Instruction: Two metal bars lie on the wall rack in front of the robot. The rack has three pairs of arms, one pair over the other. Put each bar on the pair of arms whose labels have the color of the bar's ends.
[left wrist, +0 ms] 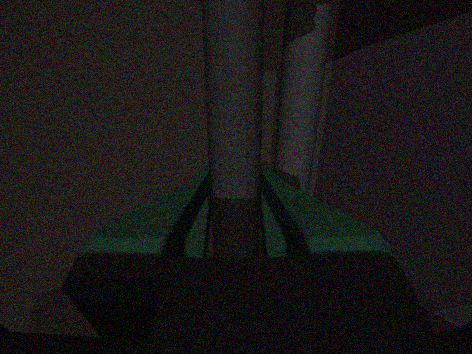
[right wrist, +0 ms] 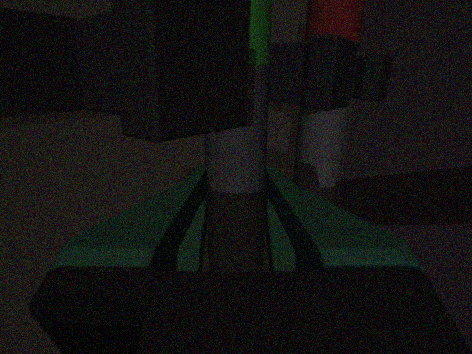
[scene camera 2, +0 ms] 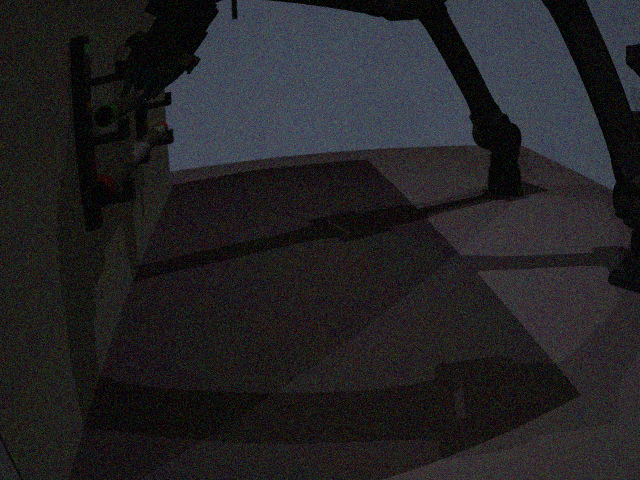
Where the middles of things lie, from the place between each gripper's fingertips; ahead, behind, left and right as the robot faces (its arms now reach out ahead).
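My right hand: 1 cm above the rack upright (scene camera 2: 141,113), 4 cm to the left of it.
My left hand: 1 cm above the rack upright, 28 cm to the left of it.
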